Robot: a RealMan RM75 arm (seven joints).
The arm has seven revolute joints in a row. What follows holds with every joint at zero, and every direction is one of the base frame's. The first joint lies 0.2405 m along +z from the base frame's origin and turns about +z. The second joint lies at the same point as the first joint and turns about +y. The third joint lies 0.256 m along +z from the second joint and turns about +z. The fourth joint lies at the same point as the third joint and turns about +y. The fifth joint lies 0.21 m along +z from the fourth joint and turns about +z. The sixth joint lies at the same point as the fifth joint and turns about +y. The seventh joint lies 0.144 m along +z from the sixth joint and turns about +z. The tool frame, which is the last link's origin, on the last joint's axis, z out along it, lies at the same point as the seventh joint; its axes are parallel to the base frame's.
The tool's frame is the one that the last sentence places.
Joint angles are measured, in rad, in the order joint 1, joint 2, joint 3, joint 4, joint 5, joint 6, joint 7. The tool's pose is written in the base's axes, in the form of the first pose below.
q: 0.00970 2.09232 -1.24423 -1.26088 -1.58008 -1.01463 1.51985
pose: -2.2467, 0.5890, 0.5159, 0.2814, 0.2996, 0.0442
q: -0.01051 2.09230 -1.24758 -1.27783 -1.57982 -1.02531 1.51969
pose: -2.2506, 0.5876, 0.5134, 0.2822, 0.2943, 0.0452
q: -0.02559 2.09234 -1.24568 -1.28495 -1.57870 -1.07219 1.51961
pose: -2.2848, 0.5882, 0.5295, 0.2812, 0.2866, 0.0434
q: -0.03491 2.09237 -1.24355 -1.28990 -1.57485 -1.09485 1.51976
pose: -2.2976, 0.5897, 0.5404, 0.2808, 0.2825, 0.0434
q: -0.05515 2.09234 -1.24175 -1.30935 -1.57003 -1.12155 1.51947
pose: -2.3089, 0.5837, 0.5499, 0.2798, 0.2761, 0.0452
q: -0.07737 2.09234 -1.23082 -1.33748 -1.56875 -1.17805 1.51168
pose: -2.3404, 0.5557, 0.5629, 0.2767, 0.2670, 0.0484
